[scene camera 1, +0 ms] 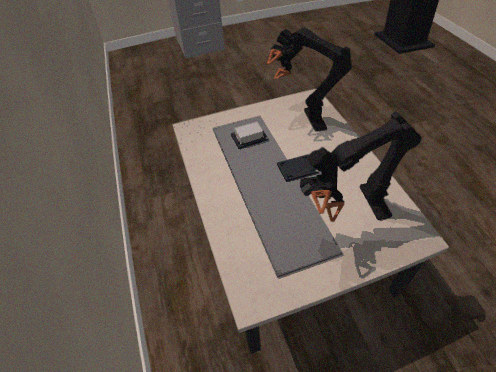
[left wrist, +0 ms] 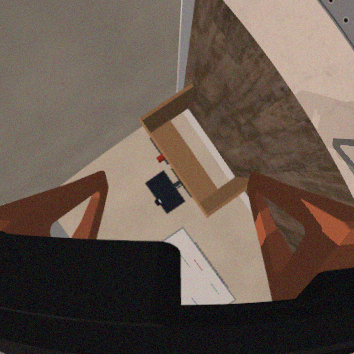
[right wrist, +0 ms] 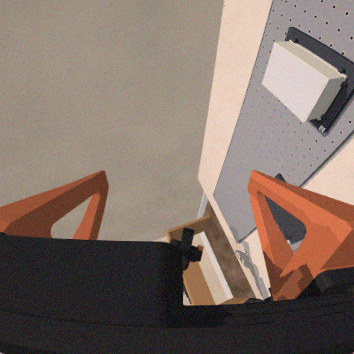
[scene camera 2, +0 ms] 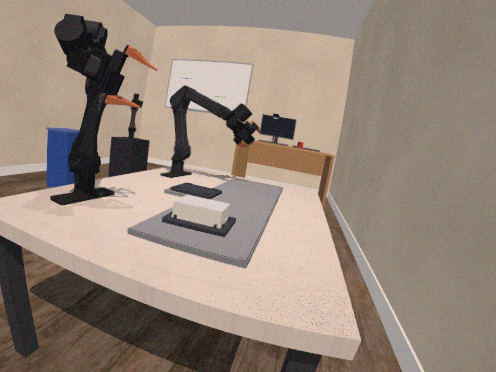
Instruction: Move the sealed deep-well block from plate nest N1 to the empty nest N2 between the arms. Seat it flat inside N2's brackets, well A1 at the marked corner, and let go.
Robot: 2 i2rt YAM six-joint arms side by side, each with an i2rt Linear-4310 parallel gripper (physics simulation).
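Frame: origin at the left arm's base, x back, y down, z right, level; metres.
Seen in the pictures: left gripper, between the fingertips: (scene camera 1: 327, 217) (left wrist: 177, 178); right gripper, between the fingertips: (scene camera 1: 271, 71) (right wrist: 177, 178) (scene camera 2: 147, 88); left arm's base, origin of its link: (scene camera 1: 375, 201) (scene camera 2: 176, 174); right arm's base, origin of its link: (scene camera 1: 315, 119) (scene camera 2: 84, 196).
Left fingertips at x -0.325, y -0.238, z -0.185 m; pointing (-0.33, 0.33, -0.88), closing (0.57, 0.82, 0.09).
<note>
Offsets run from my left fingertips to a thing's top centre. Level surfaces: height alone.
The white sealed block {dx -0.129, dy +0.171, dz +0.725 m} (scene camera 1: 249, 131) (scene camera 2: 201, 211) (right wrist: 297, 80) sits in the dark nest N1 {dx -0.129, dy +0.203, dz +0.725 m} (scene camera 1: 243, 146) (scene camera 2: 197, 228) (right wrist: 320, 46), at the far end of the grey board in scene camera 1. The flat black nest N2 {dx +0.045, dy +0.207, dz +0.451 m} (scene camera 1: 294, 169) (scene camera 2: 195, 190) is empty; its right part is hidden behind the left wrist in scene camera 1. My left gripper (scene camera 1: 328, 216) (scene camera 2: 251, 139) (left wrist: 177, 178) is open and empty, raised on the near side of N2 in scene camera 1. My right gripper (scene camera 1: 271, 71) (scene camera 2: 148, 88) (right wrist: 177, 178) is open and empty, high up and away from the block. The A1 mark cannot be made out.
The grey perforated board {dy +0.225 m} (scene camera 1: 265, 215) (scene camera 2: 260, 195) (right wrist: 280, 125) lies along the pale table {dy +0.238 m} (scene camera 1: 200, 175) (scene camera 2: 295, 270). Both arm bases stand on the table along one long side. A wooden desk (scene camera 2: 285, 159) (left wrist: 190, 160) with a monitor stands off beyond the table.
</note>
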